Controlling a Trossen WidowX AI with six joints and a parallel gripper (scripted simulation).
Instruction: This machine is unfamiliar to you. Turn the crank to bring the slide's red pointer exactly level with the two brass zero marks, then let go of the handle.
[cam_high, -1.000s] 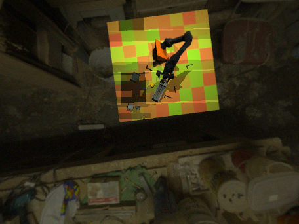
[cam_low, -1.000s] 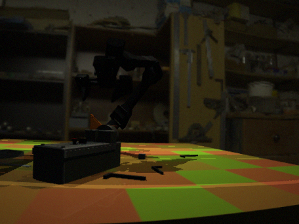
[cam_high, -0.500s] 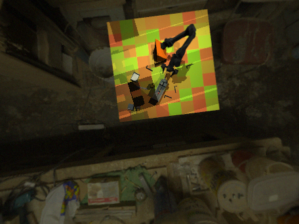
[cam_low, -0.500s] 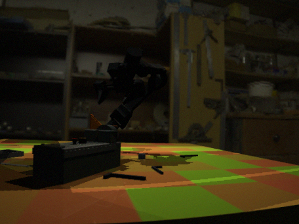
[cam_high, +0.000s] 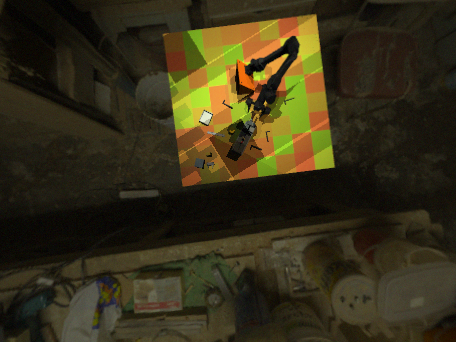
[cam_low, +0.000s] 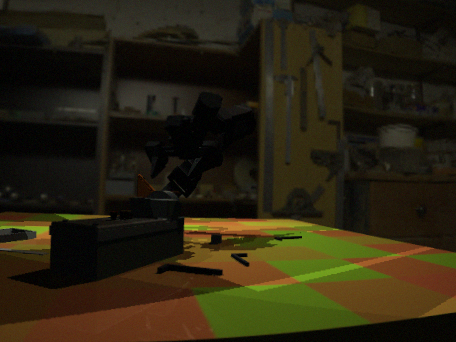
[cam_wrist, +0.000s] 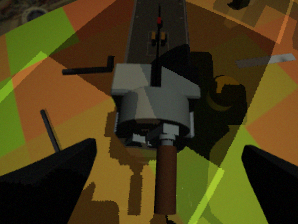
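Right now the brown crank handle is 1 cm behind my gripper tip, 1 cm to the left of it and 4 cm below it. Round my gripper tip: yellow disc: 5 cm ahead, 16 cm to the right, 14 cm below; red pointer: 18 cm ahead, 10 cm to the right, 7 cm below; small cube: 8 cm behind, 13 cm to the left, 14 cm below.
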